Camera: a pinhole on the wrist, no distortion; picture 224 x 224 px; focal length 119.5 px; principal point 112.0 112.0 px. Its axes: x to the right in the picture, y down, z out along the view. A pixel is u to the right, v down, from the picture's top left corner.
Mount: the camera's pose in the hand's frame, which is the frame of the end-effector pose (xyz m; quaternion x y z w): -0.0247 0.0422 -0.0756 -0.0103 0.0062 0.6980 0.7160
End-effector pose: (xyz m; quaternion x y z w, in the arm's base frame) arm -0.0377 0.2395 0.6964 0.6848 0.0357 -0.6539 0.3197
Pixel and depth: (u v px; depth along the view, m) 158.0 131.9 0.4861
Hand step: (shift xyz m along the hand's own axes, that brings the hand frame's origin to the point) -0.1035 0.2426 0.4055
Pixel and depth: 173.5 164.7 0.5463
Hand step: -0.2614 0.3421 0.4625
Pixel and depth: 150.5 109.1 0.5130
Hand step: -0.0109 0.2191 0.4335
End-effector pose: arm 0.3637 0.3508 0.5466 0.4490 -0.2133 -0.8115 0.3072
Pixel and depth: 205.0 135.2 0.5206
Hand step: -0.1183 0.4619 0.4348
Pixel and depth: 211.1 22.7 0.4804
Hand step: 0.3417 0.4425 0.3976
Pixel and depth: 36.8 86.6 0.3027
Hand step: 0.0331 -0.1427 0.2318
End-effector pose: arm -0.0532 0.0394 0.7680 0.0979 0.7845 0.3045 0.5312
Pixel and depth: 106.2 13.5 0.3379
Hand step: 0.2514 0.0266 0.2643
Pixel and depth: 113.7 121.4 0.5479
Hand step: -0.0706 0.0639 0.4717
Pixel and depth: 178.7 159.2 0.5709
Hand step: -0.2451 0.3797 0.4863
